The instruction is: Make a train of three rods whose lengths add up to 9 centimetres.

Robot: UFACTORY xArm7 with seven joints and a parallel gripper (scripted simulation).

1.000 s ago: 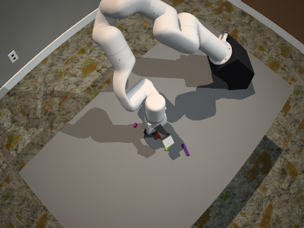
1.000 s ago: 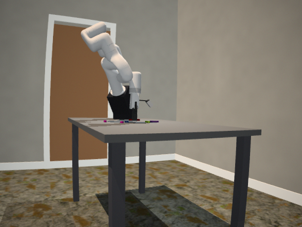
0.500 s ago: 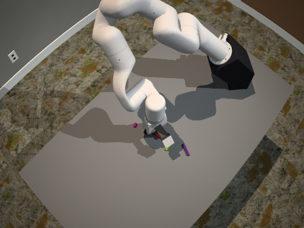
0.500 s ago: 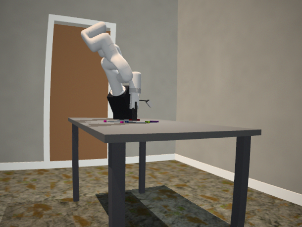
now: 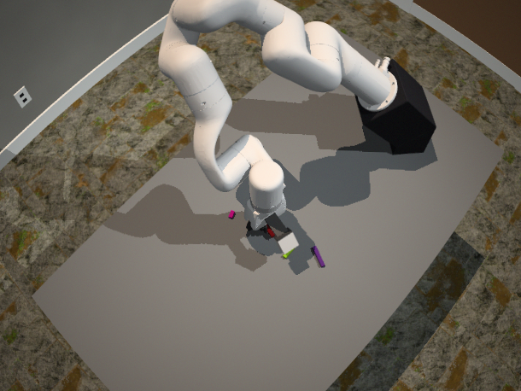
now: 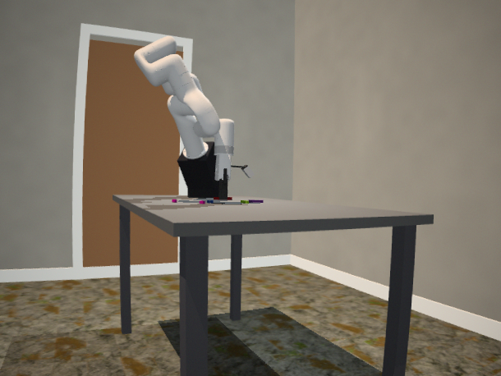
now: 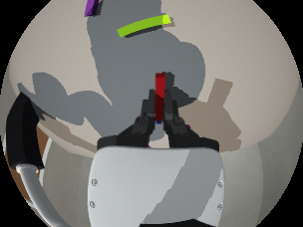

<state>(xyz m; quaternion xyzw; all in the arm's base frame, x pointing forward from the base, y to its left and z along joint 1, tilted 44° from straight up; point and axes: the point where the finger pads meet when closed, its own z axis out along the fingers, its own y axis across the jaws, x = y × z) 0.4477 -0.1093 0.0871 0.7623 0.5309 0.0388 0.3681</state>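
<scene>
Right now the blue rod is 30 mm behind my hand, 50 mm to the right of it and 30 mm below it. The rest, counted from my hand: lime rod (30 mm ahead, 90 mm to the left, 30 mm below); then purple rod (10 mm ahead, 160 mm to the left, 30 mm below); then red rod (20 mm below).
</scene>
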